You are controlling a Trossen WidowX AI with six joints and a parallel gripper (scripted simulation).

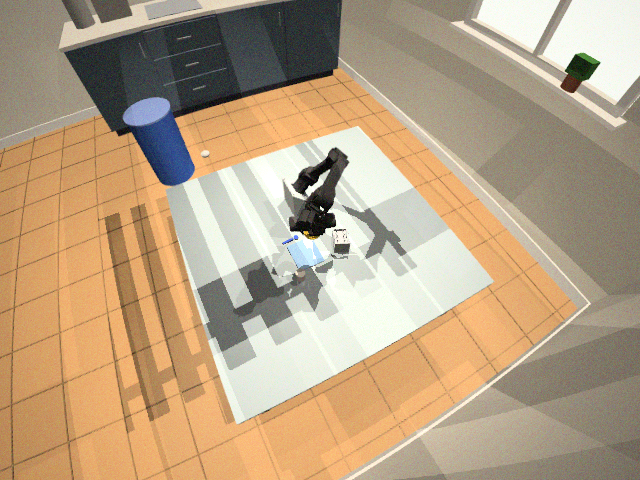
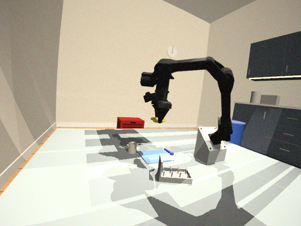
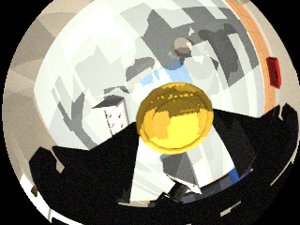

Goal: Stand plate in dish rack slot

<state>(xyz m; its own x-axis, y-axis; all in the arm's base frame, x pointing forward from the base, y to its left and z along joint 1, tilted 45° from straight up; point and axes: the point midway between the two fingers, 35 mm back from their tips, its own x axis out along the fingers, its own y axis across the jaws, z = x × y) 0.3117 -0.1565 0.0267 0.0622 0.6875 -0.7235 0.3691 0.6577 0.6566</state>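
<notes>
My gripper tip is now 170 mm above the dish rack and 160 mm to the right of it. The rest, counted from my gripper tip: yellow plate: 10 mm above; beige cup: 170 mm below, 100 mm to the right, 70 mm ahead; light blue mat: 190 mm below, 30 mm behind, 20 mm to the right.
</notes>
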